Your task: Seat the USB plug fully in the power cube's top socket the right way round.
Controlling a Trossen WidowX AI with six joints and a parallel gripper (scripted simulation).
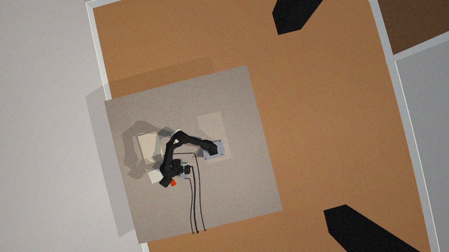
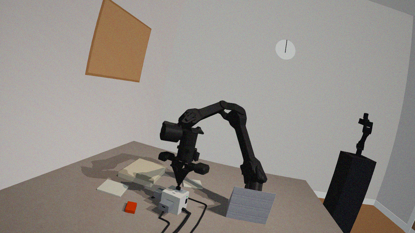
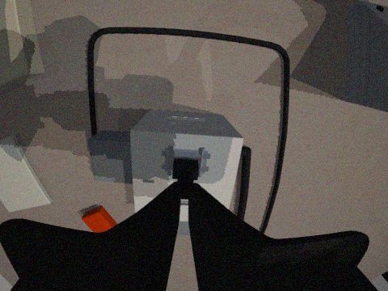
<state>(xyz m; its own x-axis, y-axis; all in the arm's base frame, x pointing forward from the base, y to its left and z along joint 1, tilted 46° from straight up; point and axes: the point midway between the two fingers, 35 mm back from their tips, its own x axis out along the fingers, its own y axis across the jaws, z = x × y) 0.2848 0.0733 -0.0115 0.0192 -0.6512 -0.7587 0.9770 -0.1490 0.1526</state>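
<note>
Now: the black USB plug 20 mm below my gripper tip. Also, from my gripper tip: orange block: 130 mm ahead, 120 mm to the left, 100 mm below; USB socket: 40 mm below.
</note>
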